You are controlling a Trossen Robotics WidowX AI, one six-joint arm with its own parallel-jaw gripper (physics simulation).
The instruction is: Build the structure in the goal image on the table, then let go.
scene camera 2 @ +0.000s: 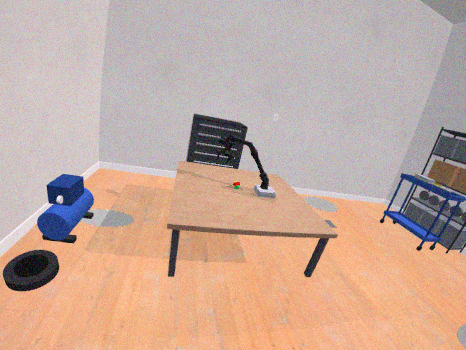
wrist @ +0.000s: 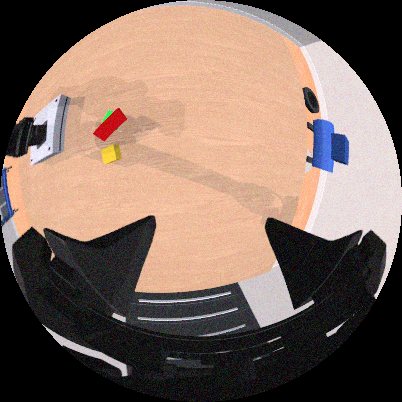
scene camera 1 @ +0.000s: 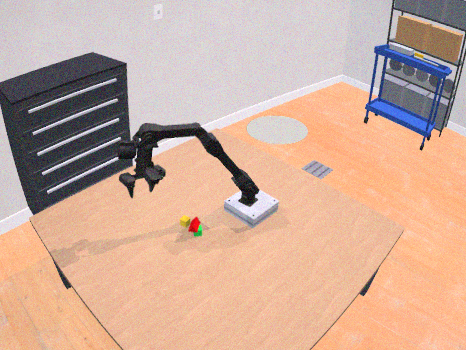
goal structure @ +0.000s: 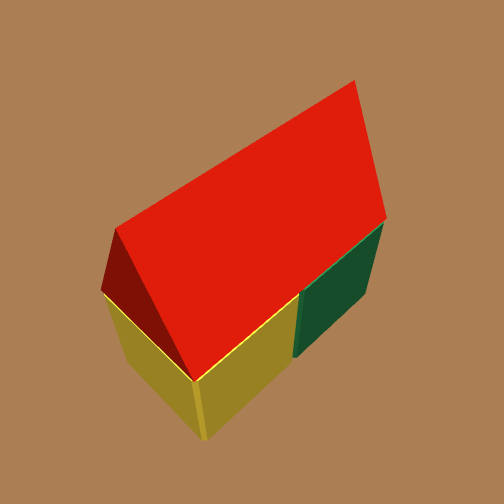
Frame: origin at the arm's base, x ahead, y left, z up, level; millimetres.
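Seen in the pictures: gripper, fingertip midpoint: [scene camera 2: 221, 161] [wrist: 212, 222] [scene camera 1: 141, 195]; arm's base at its link origin: [scene camera 2: 264, 188] [wrist: 41, 134] [scene camera 1: 248, 200].
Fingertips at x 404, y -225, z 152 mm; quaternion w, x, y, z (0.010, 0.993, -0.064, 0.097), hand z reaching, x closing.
Pixels of each thing's top centre, then the offset from my fingertips to it. Level surfaces: height alone.
- red block at its top centre: [wrist: 104, 122] [scene camera 1: 193, 221] [scene camera 2: 236, 181] 143 mm back, 138 mm left, 145 mm down
- green block at its top centre: [wrist: 109, 118] [scene camera 1: 197, 227] [scene camera 2: 237, 185] 148 mm back, 156 mm left, 174 mm down
- yellow cube at its top centre: [wrist: 107, 154] [scene camera 1: 185, 218] 159 mm back, 79 mm left, 174 mm down
- table at its surface level: 207 mm down
A red block [scene camera 1: 194, 225] [scene camera 2: 236, 184] [wrist: 110, 124], oblong in the wrist view, sits tilted against or over a green block [scene camera 1: 198, 232] [scene camera 2: 237, 187] [wrist: 107, 116], which it partly hides. A yellow cube [scene camera 1: 185, 221] [wrist: 111, 154] stands on the table [scene camera 1: 240, 280] [scene camera 2: 240, 215] [wrist: 210, 75] beside them, a small gap away. It cannot be made out in the scene camera 2 view. My gripper [scene camera 1: 141, 193] [wrist: 212, 222] is open and empty. It hangs high above the table, to the left of the blocks in the scene camera 1 view, away from all three.
The arm's white base plate [scene camera 1: 251, 207] [scene camera 2: 265, 191] [wrist: 52, 129] is on the table to the right of the blocks. A dark drawer cabinet [scene camera 1: 75, 130] [scene camera 2: 218, 141] stands behind the table's far left edge. A blue cart [scene camera 1: 411, 60] stands on the floor at the right.
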